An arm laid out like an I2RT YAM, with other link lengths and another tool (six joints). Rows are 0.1 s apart.
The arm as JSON. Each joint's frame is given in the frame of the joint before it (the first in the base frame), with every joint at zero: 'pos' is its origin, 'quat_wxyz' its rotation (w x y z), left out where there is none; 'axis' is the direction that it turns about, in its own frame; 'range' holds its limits. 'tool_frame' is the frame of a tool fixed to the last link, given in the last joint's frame.
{
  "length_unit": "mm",
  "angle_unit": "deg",
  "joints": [
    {
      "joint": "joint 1",
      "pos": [
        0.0,
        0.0,
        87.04
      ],
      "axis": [
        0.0,
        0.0,
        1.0
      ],
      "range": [
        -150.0,
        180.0
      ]
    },
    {
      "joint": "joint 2",
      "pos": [
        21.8,
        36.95,
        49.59
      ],
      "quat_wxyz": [
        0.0,
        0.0,
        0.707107,
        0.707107
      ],
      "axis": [
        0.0,
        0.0,
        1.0
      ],
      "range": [
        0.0,
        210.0
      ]
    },
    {
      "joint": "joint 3",
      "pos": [
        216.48,
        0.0,
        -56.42
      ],
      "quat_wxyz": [
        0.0,
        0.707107,
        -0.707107,
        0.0
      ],
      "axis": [
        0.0,
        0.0,
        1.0
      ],
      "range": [
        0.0,
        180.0
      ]
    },
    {
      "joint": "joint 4",
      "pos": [
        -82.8,
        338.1,
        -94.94
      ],
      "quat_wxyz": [
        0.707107,
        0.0,
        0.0,
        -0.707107
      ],
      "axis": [
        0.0,
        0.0,
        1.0
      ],
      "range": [
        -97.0,
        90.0
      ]
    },
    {
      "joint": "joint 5",
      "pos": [
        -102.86,
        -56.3,
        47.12
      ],
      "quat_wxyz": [
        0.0,
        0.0,
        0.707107,
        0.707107
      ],
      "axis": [
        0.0,
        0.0,
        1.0
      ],
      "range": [
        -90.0,
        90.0
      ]
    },
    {
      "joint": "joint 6",
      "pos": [
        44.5,
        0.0,
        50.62
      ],
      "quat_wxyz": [
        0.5,
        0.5,
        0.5,
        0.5
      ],
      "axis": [
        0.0,
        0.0,
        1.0
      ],
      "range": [
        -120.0,
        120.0
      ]
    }
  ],
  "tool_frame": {
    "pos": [
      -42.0,
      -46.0,
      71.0
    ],
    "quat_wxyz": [
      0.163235,
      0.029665,
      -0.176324,
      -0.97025
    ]
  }
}
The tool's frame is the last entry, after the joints.
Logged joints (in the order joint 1, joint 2, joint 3, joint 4, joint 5, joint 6), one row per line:
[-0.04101, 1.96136, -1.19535, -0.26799, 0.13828, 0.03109]
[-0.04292, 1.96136, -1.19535, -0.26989, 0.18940, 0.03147]
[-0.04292, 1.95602, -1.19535, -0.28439, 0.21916, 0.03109]
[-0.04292, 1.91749, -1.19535, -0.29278, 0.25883, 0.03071]
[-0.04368, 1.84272, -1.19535, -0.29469, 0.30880, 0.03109]
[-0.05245, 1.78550, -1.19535, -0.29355, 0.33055, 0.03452]
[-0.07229, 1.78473, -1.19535, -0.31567, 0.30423, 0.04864]
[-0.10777, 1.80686, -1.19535, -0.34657, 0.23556, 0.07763]
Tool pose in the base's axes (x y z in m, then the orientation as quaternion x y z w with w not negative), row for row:
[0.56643, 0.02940, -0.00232, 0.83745, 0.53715, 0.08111, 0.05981]
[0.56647, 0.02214, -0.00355, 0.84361, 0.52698, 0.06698, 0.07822]
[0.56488, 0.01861, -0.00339, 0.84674, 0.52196, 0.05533, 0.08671]
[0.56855, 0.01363, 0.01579, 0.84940, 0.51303, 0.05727, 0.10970]
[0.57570, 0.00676, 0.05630, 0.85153, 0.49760, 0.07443, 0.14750]
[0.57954, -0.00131, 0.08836, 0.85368, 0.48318, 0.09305, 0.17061]
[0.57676, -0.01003, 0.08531, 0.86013, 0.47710, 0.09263, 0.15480]
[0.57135, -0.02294, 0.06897, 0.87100, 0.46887, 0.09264, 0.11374]
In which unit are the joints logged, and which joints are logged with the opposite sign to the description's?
The joints are logged in radians. Opposite sign: joint 3.
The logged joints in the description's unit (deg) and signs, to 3 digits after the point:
[-2.350, 112.378, 68.489, -15.355, 7.923, 1.781]
[-2.459, 112.378, 68.489, -15.464, 10.852, 1.803]
[-2.459, 112.072, 68.489, -16.294, 12.557, 1.781]
[-2.459, 109.864, 68.489, -16.775, 14.830, 1.760]
[-2.503, 105.580, 68.489, -16.884, 17.693, 1.781]
[-3.005, 102.302, 68.489, -16.819, 18.939, 1.978]
[-4.142, 102.257, 68.489, -18.087, 17.431, 2.787]
[-6.175, 103.525, 68.489, -19.857, 13.497, 4.448]

